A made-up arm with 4 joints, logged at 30 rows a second.
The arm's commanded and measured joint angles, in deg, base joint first. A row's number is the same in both.
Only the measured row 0 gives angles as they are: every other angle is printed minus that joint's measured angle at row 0.
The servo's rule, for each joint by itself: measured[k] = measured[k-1] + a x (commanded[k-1-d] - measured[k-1]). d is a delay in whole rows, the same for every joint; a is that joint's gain. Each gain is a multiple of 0.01, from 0.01 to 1. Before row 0 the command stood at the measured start. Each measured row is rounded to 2 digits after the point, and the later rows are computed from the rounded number. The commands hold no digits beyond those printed.
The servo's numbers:
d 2
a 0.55 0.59 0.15 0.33
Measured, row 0:
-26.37 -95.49 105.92 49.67
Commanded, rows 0 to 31:
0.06 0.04 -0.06 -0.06
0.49 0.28 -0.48 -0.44
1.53 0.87 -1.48 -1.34
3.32 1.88 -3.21 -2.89
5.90 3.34 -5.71 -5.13
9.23 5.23 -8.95 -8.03
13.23 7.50 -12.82 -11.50
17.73 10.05 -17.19 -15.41
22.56 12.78 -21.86 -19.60
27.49 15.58 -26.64 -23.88
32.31 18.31 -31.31 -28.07
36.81 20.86 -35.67 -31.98
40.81 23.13 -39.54 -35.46
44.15 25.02 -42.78 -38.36
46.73 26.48 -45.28 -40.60
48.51 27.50 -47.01 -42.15
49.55 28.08 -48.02 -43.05
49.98 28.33 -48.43 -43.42
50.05 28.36 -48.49 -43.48
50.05 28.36 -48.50 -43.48
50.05 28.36 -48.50 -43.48
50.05 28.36 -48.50 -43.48
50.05 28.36 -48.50 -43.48
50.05 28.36 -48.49 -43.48
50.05 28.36 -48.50 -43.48
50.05 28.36 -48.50 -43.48
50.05 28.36 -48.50 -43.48
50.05 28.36 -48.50 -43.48
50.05 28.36 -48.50 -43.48
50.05 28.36 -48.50 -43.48
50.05 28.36 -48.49 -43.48
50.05 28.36 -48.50 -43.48
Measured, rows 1 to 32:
0.00 0.00 0.00 0.00
0.00 0.00 0.00 0.00
0.03 0.02 -0.01 -0.02
0.28 0.17 -0.08 -0.16
0.97 0.58 -0.29 -0.55
2.26 1.35 -0.73 -1.32
4.26 2.52 -1.48 -2.58
6.99 4.12 -2.60 -4.38
10.42 6.11 -4.13 -6.73
14.44 8.43 -6.09 -9.59
18.91 11.00 -8.46 -12.89
23.63 13.70 -11.19 -16.52
28.40 16.42 -14.21 -20.33
33.03 19.04 -17.43 -24.17
37.31 21.45 -20.75 -27.90
41.07 23.56 -24.05 -31.35
44.18 25.28 -27.23 -34.40
46.56 26.59 -30.20 -36.96
48.20 27.47 -32.87 -38.97
49.18 27.98 -35.20 -40.44
49.66 28.20 -37.19 -41.44
49.87 28.29 -38.89 -42.11
49.97 28.33 -40.33 -42.56
50.01 28.35 -41.56 -42.86
50.03 28.36 -42.60 -43.06
50.04 28.36 -43.48 -43.20
50.05 28.36 -44.23 -43.29
50.05 28.36 -44.87 -43.35
50.05 28.36 -45.41 -43.39
50.05 28.36 -45.87 -43.42
50.05 28.36 -46.26 -43.44
50.05 28.36 -46.60 -43.45

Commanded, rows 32 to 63:
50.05 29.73 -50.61 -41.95
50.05 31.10 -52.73 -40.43
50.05 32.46 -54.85 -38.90
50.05 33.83 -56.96 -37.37
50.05 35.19 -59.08 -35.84
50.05 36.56 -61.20 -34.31
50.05 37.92 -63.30 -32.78
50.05 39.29 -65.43 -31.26
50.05 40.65 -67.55 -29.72
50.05 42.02 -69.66 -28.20
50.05 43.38 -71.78 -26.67
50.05 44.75 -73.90 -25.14
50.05 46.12 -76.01 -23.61
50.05 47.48 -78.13 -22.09
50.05 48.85 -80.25 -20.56
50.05 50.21 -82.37 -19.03
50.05 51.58 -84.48 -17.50
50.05 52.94 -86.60 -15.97
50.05 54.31 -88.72 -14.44
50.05 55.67 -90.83 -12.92
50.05 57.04 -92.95 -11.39
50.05 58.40 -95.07 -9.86
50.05 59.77 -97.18 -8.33
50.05 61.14 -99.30 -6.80
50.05 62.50 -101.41 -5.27
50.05 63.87 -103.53 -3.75
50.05 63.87 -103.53 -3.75
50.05 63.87 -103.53 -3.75
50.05 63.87 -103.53 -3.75
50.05 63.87 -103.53 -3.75
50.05 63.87 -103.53 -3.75
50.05 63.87 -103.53 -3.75
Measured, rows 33 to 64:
50.05 28.36 -46.88 -43.46
50.05 28.36 -47.12 -43.47
50.05 29.17 -47.64 -42.97
50.05 30.31 -48.40 -42.13
50.05 31.58 -49.37 -41.06
50.05 32.91 -50.51 -39.84
50.05 34.26 -51.80 -38.52
50.05 35.62 -53.21 -37.13
50.05 36.98 -54.72 -35.69
50.05 38.34 -56.33 -34.23
50.05 39.70 -58.01 -32.74
50.05 41.07 -59.76 -31.24
50.05 42.43 -61.56 -29.73
50.05 43.80 -63.41 -28.22
50.05 45.17 -65.30 -26.70
50.05 46.53 -67.22 -25.18
50.05 47.90 -69.17 -23.66
50.05 49.26 -71.15 -22.13
50.05 50.63 -73.15 -20.60
50.05 51.99 -75.17 -19.07
50.05 53.36 -77.20 -17.54
50.05 54.72 -79.24 -16.02
50.05 56.09 -81.30 -14.49
50.05 57.45 -83.37 -12.96
50.05 58.82 -85.44 -11.43
50.05 60.19 -87.52 -9.90
50.05 61.55 -89.60 -8.37
50.05 62.92 -91.69 -6.85
50.05 63.48 -93.47 -5.83
50.05 63.71 -94.98 -5.14
50.05 63.80 -96.26 -4.68
50.05 63.84 -97.35 -4.37

